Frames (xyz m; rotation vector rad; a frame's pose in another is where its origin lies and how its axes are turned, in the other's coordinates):
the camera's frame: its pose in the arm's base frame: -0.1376 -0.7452 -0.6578 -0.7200 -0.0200 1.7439
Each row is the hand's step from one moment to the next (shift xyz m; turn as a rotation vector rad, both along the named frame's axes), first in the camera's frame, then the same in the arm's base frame.
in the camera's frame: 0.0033 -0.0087 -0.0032 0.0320 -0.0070 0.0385
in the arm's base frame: 0.0087 0.0045 -0.0008 -0.0159 0.0439 0.0193
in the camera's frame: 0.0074 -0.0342 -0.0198 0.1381 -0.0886 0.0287
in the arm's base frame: 0.0383 0.0102 -0.0065 0.0473 0.1596 -0.0060
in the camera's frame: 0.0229 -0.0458 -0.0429 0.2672 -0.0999 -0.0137
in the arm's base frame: 0.0575 0.0195 -0.0279 0.0617 0.2624 -0.0944
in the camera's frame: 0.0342 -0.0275 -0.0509 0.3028 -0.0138 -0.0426
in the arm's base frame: 0.0440 0.0210 -0.0463 -0.0041 0.2570 -0.1662
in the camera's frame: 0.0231 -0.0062 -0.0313 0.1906 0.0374 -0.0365
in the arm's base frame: 0.0174 0.0114 -0.0334 -0.0383 0.1441 -0.1298
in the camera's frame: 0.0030 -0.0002 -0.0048 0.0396 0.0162 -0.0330
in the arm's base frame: 0.0021 0.0010 -0.0052 -0.0033 0.0184 -0.0507
